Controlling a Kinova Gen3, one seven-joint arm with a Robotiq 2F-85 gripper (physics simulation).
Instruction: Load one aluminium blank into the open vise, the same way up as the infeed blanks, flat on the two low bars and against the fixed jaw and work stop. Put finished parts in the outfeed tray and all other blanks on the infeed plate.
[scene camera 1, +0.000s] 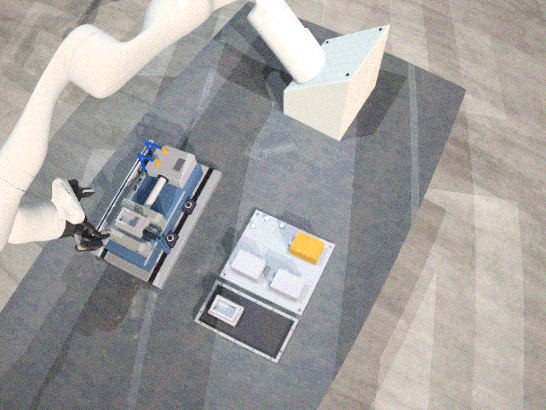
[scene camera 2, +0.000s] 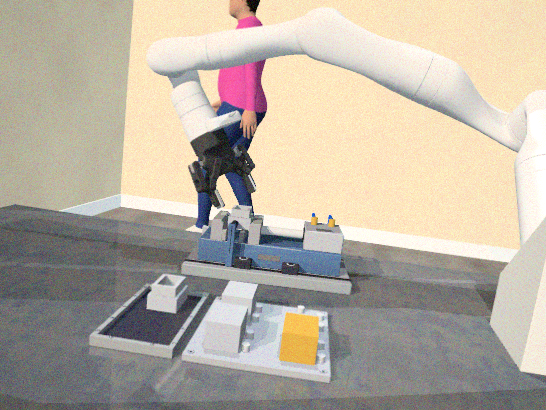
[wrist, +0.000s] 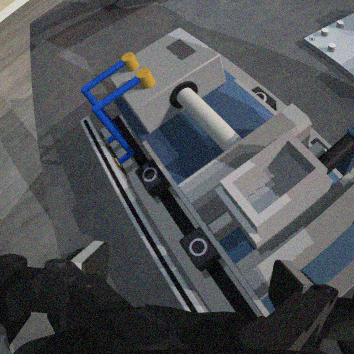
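A pale part with a pocket in its top (scene camera 1: 131, 221) (scene camera 2: 242, 215) (wrist: 280, 207) sits upright between the jaws of the blue and grey vise (scene camera 1: 117, 255) (scene camera 2: 300, 260) (wrist: 187, 155). My gripper (scene camera 1: 97, 215) (scene camera 2: 236, 194) (wrist: 190, 270) is open and empty, above the vise's jaw end and off to one side of the part. Two plain grey-white blanks (scene camera 1: 248, 265) (scene camera 1: 287, 284) (scene camera 2: 240, 295) (scene camera 2: 225, 327) stand on the infeed plate (scene camera 1: 267, 235) (scene camera 2: 265, 362) (wrist: 335, 62). A pocketed part (scene camera 1: 220, 317) (scene camera 2: 165, 300) stands in the outfeed tray (scene camera 1: 237, 341) (scene camera 2: 132, 347). The low bars are mostly hidden.
A yellow block (scene camera 1: 307, 247) (scene camera 2: 300, 337) stands on the infeed plate among small pegs. Two blue levers with yellow ends (wrist: 114, 85) rise by the vise's screw-end block (scene camera 1: 172, 162) (scene camera 2: 322, 240) (wrist: 165, 65). A person in pink (scene camera 2: 242, 85) stands behind the table.
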